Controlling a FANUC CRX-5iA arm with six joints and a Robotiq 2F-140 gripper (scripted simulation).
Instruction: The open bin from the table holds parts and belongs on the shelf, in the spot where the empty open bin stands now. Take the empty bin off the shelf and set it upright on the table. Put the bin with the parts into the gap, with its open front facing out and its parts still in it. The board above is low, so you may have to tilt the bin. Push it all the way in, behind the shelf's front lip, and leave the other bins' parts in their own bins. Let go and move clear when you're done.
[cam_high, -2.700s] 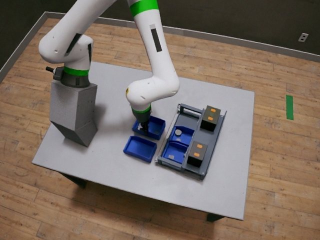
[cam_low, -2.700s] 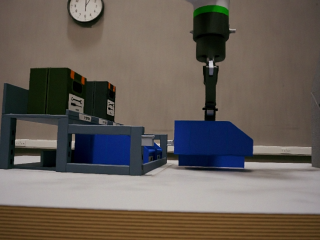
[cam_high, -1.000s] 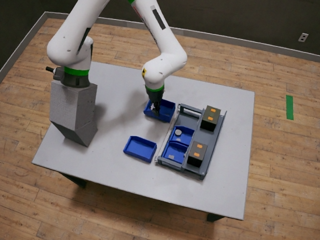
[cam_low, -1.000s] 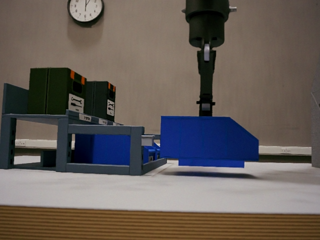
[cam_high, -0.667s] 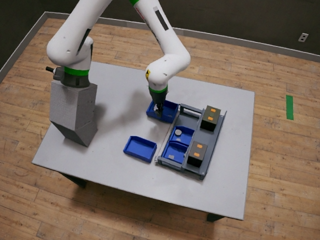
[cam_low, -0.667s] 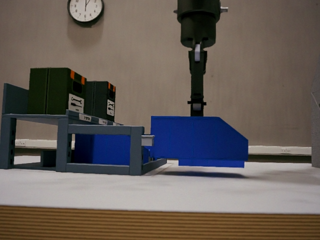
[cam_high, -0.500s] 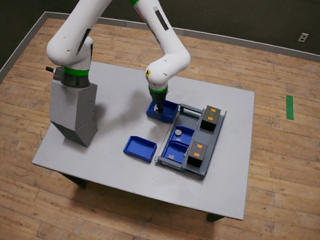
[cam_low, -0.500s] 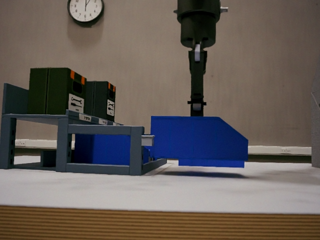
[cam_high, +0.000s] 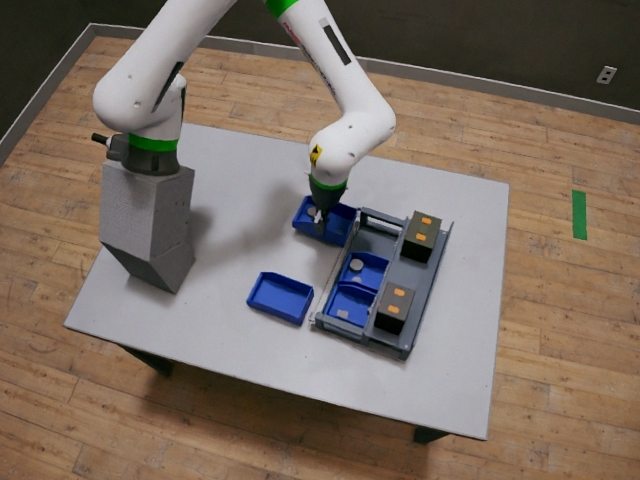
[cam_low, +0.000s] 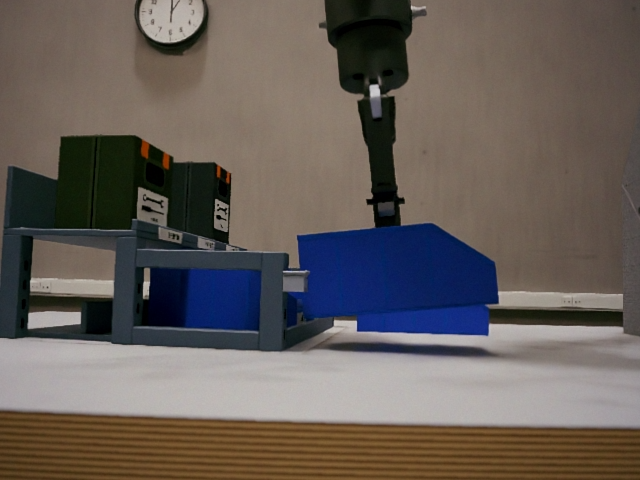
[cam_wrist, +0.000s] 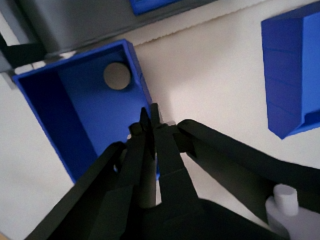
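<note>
Now: hand 210 mm short of the grey shelf, 60 mm to the left of it and 40 mm above it.
</note>
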